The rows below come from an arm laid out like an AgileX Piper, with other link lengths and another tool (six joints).
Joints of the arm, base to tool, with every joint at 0 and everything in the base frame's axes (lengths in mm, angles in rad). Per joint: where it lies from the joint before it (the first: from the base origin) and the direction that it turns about. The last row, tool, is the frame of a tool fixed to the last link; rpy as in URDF.
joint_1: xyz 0 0 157.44 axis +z
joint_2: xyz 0 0 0 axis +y
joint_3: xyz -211.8 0 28.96 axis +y
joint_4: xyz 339.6 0 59.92 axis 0.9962 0 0.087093
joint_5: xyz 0 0 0 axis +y
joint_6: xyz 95.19 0 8.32 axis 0.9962 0 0.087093
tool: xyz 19.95 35 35.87 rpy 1.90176 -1.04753 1.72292
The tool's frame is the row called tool.
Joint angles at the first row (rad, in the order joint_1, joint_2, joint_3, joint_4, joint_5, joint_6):
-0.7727 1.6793 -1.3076 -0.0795 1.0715 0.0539
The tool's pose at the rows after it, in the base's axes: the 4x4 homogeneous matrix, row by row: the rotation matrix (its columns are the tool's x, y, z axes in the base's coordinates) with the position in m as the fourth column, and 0 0 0 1 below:
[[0.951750 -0.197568 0.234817 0.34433], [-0.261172 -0.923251 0.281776 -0.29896], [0.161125 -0.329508 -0.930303 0.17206], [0 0 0 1]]
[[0.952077 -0.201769 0.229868 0.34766], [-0.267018 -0.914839 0.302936 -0.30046], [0.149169 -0.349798 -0.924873 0.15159], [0 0 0 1]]
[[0.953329 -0.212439 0.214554 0.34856], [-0.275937 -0.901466 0.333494 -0.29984], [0.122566 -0.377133 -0.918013 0.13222], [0 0 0 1]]
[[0.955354 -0.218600 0.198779 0.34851], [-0.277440 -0.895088 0.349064 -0.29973], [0.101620 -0.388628 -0.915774 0.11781], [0 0 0 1]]
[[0.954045 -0.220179 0.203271 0.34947], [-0.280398 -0.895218 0.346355 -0.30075], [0.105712 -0.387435 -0.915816 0.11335], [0 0 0 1]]
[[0.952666 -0.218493 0.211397 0.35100], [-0.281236 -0.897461 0.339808 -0.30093], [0.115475 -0.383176 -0.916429 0.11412], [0 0 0 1]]
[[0.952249 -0.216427 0.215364 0.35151], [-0.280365 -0.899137 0.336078 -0.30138], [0.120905 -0.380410 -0.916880 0.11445], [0 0 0 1]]
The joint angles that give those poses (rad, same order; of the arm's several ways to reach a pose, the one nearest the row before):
-0.7727 1.7180 -1.3076 -0.0789 1.0277 0.0585
-0.7727 1.7672 -1.3076 -0.0664 0.9991 0.0586
-0.7727 1.8110 -1.3075 -0.0537 0.9922 0.0586
-0.7727 1.8434 -1.3075 -0.0537 0.9838 0.0586
-0.7727 1.8549 -1.3076 -0.0537 0.9683 0.0627
-0.7704 1.8545 -1.3076 -0.0537 0.9583 0.0672
-0.7704 1.8545 -1.3076 -0.0537 0.9522 0.0671

